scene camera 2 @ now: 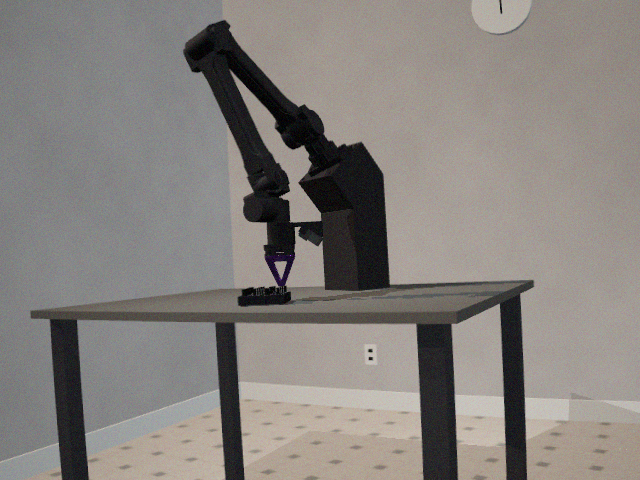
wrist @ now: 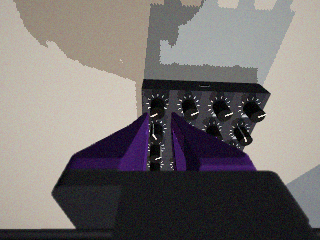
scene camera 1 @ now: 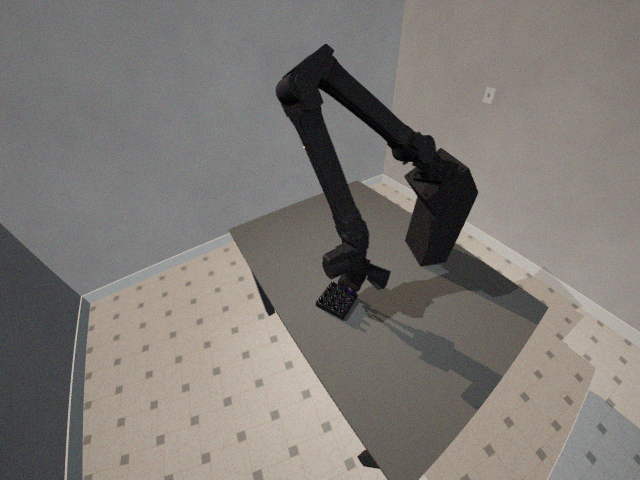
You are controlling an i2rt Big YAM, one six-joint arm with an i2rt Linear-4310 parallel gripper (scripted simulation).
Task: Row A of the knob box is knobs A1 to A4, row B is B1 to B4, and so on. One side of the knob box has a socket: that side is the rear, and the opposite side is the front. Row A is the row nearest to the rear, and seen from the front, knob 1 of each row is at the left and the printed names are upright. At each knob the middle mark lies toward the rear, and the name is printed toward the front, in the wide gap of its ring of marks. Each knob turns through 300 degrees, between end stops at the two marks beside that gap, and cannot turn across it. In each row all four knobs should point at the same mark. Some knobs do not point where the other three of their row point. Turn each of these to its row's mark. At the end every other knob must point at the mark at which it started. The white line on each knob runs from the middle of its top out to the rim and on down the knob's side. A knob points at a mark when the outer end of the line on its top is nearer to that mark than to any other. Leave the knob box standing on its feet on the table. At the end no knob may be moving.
Labels:
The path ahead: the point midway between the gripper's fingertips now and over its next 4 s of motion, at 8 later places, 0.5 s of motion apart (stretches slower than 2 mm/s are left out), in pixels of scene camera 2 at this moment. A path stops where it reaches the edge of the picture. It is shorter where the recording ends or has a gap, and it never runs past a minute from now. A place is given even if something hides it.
The gripper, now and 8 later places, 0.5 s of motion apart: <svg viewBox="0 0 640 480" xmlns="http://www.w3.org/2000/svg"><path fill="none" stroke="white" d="M281 285L282 288L282 284L279 274L281 265L281 265L281 271L281 278L282 282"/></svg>

